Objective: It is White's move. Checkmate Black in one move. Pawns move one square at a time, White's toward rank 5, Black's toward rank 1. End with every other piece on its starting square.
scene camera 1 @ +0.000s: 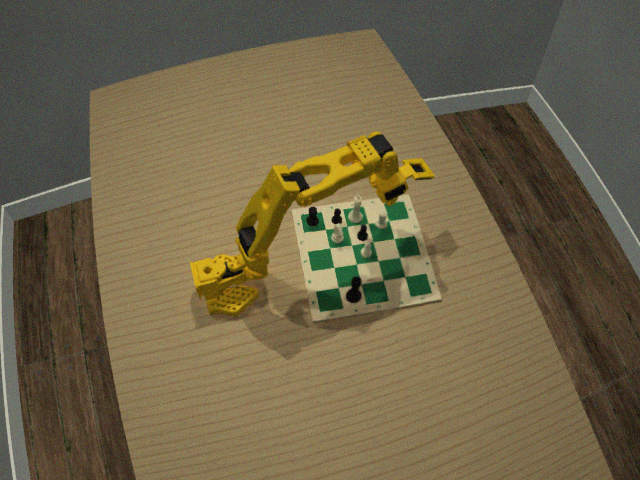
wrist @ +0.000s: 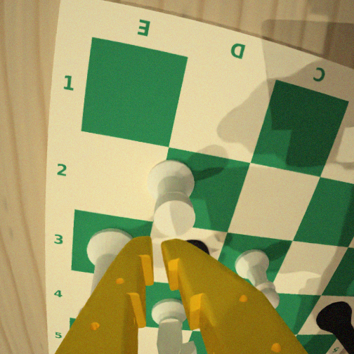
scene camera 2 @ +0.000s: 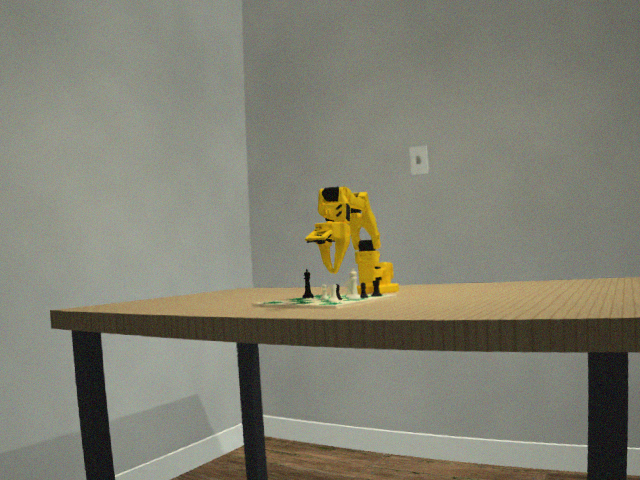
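Pixels of known places: hand, its tool point: (scene camera 1: 386,200) (scene camera 2: 334,271); arm's base, origin of its link: (scene camera 1: 239,284).
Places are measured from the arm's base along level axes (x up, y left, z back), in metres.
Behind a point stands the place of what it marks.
Note:
My gripper (scene camera 2: 334,269) (wrist: 156,238) is shut and empty, tips above the board (scene camera 1: 435,289) {z -0.310, x 0.006, y -0.110 m} (wrist: 64,125). The white rook (scene camera 1: 382,221) {z -0.266, x 0.022, y 0.035 m} (wrist: 172,195) stands upright below the tips, on D2's E-side edge, overlapping E2. The white king (scene camera 1: 355,212) {z -0.225, x 0.029, y 0.062 m} (scene camera 2: 353,287) {z -0.234, x 0.031, y 0.068 m} (wrist: 111,246) stands on E3. A black pawn (scene camera 1: 362,234) {z -0.224, x 0.018, y 0.023 m} on D3 is mostly hidden by the jaws in the wrist view. A white pawn (scene camera 1: 367,249) {z -0.219, x 0.028, y -0.013 m} (wrist: 252,265) is on C3. A white piece (scene camera 1: 337,235) {z -0.181, x 0.024, y 0.030 m} (wrist: 169,312) is on D4. The black king (scene camera 1: 354,292) {z -0.171, x 0.031, y -0.083 m} (scene camera 2: 307,285) {z -0.178, x 0.033, y -0.076 m} (wrist: 334,316) is on A4.
A black pawn (scene camera 1: 337,215) {z -0.193, x 0.027, y 0.066 m} (scene camera 2: 363,290) {z -0.198, x 0.022, y 0.073 m} stands on E4 and a larger black piece (scene camera 1: 311,217) {z -0.150, x 0.023, y 0.078 m} (scene camera 2: 376,287) {z -0.158, x 0.024, y 0.084 m} on E5. The arm reaches from its base at the board's rank-5 side. The wooden table (scene camera 1: 361,387) {z -0.134, x 0.000, y -0.231 m} (scene camera 2: 439,310) {z -0.373, x 0.000, y 0.295 m} surrounds the board.

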